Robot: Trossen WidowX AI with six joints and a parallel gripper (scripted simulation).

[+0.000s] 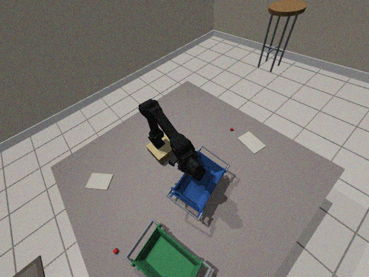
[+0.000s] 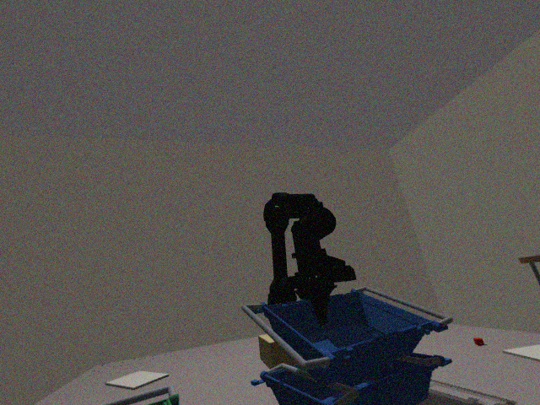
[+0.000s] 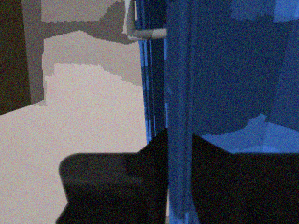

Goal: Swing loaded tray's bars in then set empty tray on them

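Right now the blue tray is 70 mm ahead of my gripper tip, 20 mm to the left of it and 10 mm above it.
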